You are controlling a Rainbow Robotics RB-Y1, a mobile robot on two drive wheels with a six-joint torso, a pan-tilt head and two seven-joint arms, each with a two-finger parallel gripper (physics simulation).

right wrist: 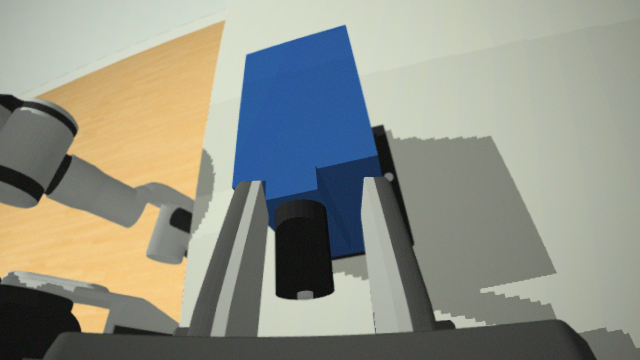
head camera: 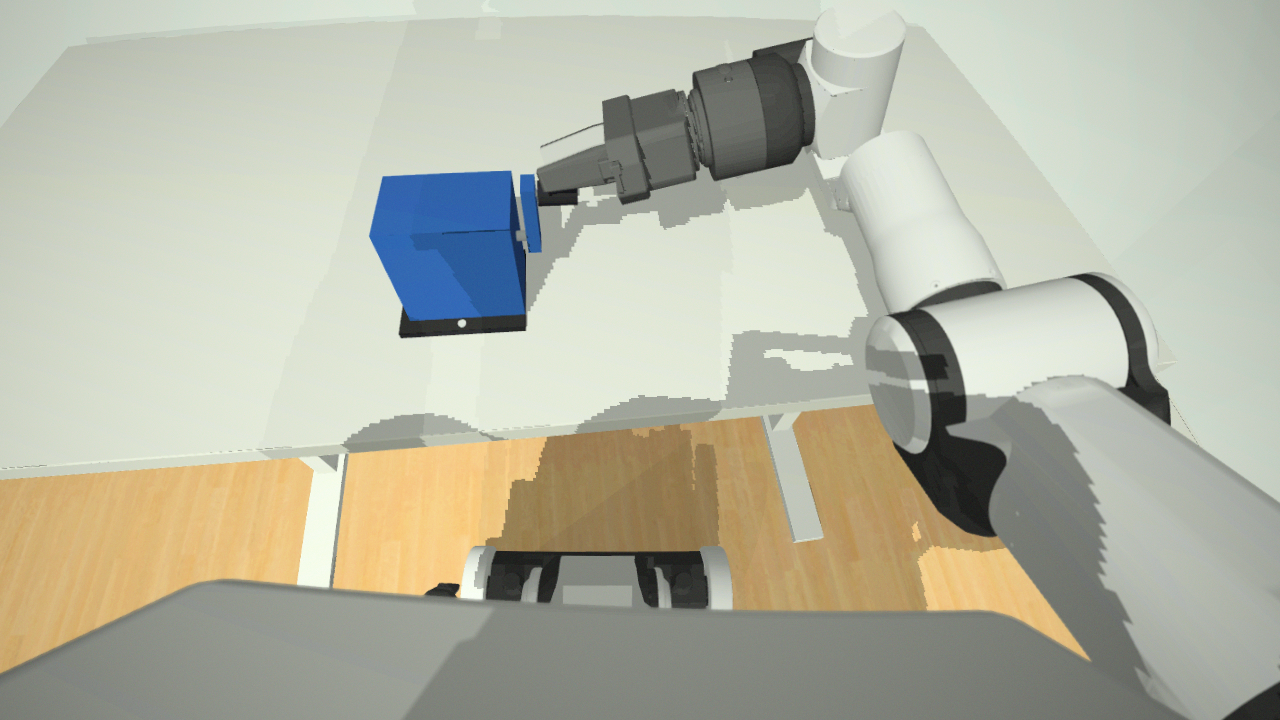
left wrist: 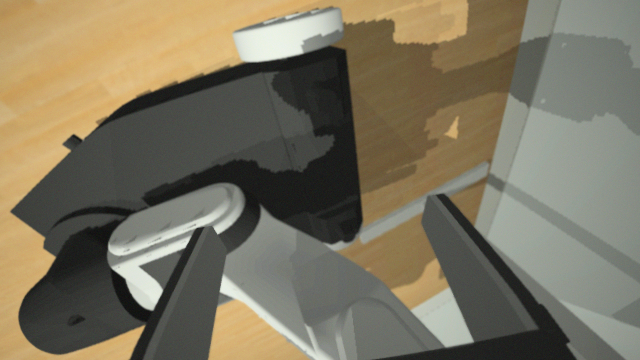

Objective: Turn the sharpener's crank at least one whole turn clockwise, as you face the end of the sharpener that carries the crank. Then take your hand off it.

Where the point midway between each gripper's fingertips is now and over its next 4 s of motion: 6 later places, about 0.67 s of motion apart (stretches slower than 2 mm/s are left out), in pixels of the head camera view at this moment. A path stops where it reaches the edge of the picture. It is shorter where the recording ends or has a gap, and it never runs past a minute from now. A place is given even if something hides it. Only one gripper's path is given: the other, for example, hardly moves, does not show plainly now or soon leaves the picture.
The right gripper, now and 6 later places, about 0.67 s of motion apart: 541, 169; 543, 187; 545, 177; 547, 176; 548, 179; 550, 189; 551, 204
